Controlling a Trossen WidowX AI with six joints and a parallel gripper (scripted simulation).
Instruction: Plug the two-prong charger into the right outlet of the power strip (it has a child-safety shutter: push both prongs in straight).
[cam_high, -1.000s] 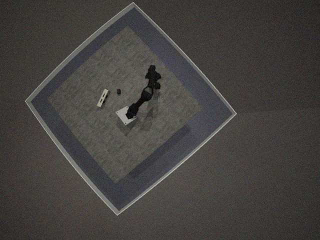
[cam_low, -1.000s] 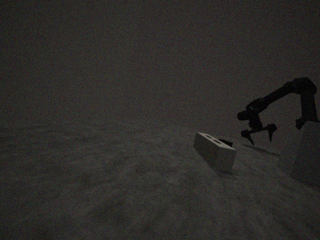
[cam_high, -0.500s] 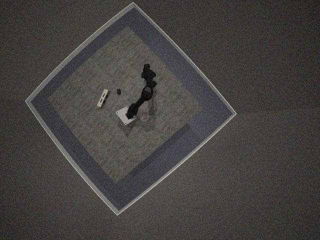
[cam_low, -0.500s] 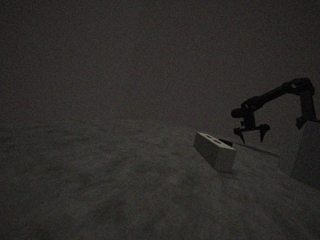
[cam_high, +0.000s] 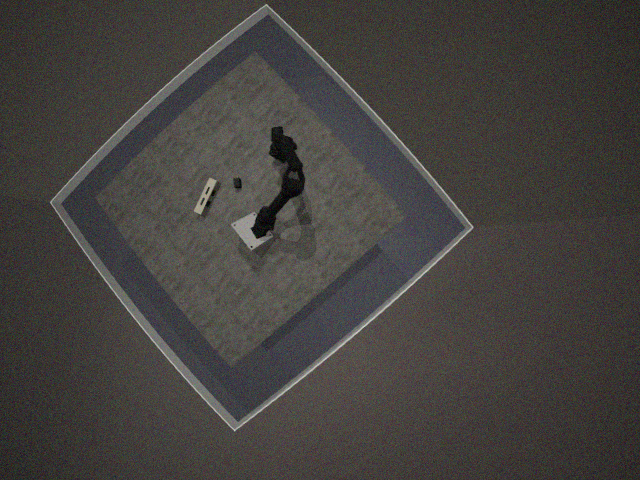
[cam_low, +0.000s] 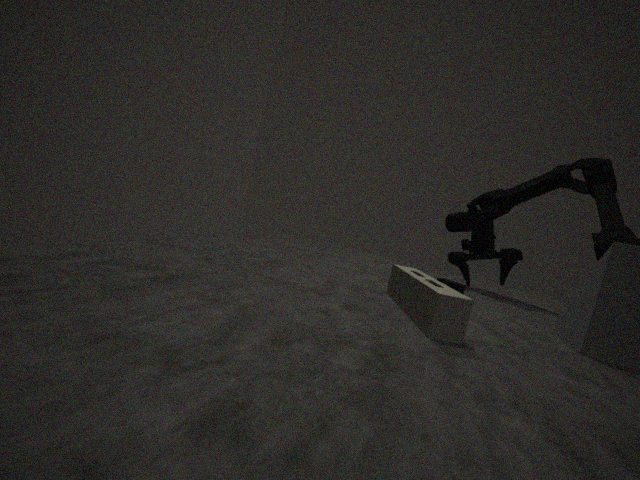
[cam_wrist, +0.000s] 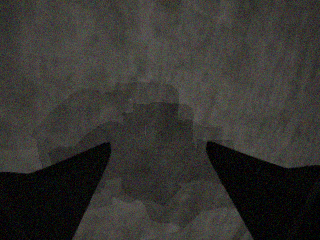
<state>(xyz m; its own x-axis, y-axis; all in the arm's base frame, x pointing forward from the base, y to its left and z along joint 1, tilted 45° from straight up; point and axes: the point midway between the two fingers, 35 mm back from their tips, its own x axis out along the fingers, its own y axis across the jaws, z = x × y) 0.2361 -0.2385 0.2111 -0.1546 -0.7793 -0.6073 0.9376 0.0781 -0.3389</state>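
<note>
My gripper tip is now 29 cm to the right of the two-prong charger and 9 cm short of it.
</note>
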